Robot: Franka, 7 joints.
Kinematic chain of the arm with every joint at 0, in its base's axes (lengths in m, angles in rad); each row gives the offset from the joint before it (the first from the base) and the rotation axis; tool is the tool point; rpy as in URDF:
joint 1: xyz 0 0 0.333 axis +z
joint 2: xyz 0 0 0 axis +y
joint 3: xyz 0 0 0.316 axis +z
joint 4: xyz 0.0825 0 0 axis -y
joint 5: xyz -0.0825 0 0.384 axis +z
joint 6: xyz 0 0 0 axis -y
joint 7: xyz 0.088 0 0 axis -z
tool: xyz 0 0 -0.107 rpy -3.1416 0 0
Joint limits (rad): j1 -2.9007..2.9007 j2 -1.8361..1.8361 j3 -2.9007..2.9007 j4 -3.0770..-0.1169 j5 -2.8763..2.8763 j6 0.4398..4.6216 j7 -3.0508..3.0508
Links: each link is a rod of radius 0.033 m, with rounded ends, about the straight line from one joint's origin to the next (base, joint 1, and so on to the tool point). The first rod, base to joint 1, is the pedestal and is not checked.
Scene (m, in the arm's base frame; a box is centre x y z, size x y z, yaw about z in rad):
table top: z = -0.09
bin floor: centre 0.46 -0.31 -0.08 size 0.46 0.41 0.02 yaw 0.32
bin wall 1: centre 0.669 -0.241 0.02 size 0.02 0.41 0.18 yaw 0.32
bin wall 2: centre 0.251 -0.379 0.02 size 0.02 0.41 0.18 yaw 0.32
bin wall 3: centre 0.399 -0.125 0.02 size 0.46 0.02 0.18 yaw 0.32
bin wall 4: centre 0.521 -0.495 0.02 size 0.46 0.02 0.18 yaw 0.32
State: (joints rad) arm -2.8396 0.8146 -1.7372 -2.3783 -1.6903 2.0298 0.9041
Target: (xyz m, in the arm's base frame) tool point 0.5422 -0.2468 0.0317
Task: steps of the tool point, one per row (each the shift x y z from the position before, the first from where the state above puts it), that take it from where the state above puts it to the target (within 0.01 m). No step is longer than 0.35 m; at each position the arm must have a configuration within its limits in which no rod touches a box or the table.
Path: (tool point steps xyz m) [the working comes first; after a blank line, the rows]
Joints at the target: -0.7798 0.9370 0.3408 -1.8101 -1.6862 2.4685 0.9041
Straight joint move there: touches bin wall 2.

1: -0.2752 -0.0366 -0.0513
2: -0.2352 -0.2053 -0.0060
3: -0.0922 -0.3168 0.0601
4: 0.1195 -0.3047 -0.0737
5: 0.2591 -0.2052 -0.0578
6: 0.3270 -0.0467 -0.0398
7: 0.3033 0.1239 -0.0211
8: 0.1952 0.2566 -0.0033
9: 0.0091 -0.0070 -0.1031
10: -0.0091 0.0070 -0.1123

